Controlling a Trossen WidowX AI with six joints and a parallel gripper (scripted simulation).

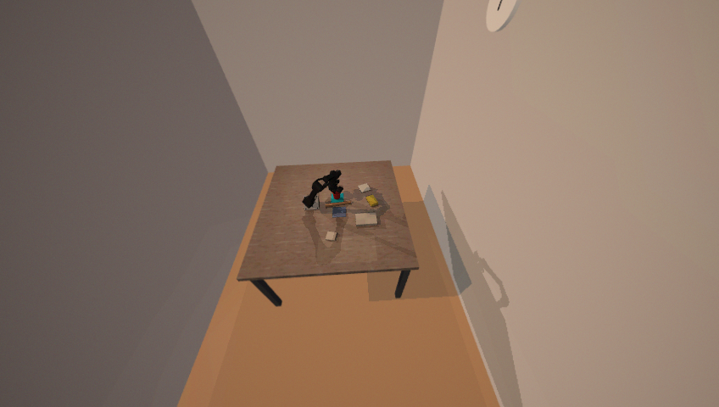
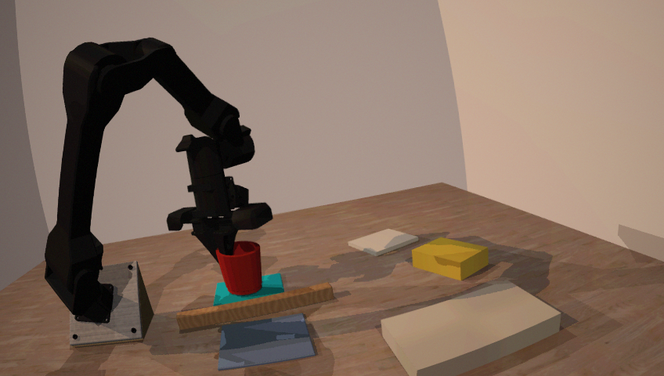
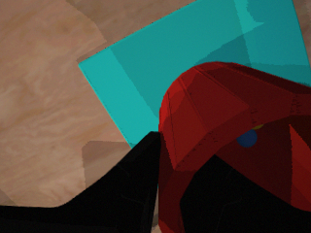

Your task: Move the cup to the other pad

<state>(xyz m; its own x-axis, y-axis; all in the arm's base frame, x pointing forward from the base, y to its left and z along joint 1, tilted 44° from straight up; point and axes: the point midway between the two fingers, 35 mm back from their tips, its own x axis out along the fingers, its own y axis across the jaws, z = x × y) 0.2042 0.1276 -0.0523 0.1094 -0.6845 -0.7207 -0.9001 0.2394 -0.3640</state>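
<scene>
Now: the red cup 3 cm ahead of my gripper tip and 2 cm to the right of it. Also, from my gripper tip: blue marble (4 cm ahead, 3 cm to the right, 3 cm below); then teal pad (3 cm ahead, 1 cm to the right, 5 cm below); then blue pad (6 cm ahead, 19 cm to the right, 5 cm below).
</scene>
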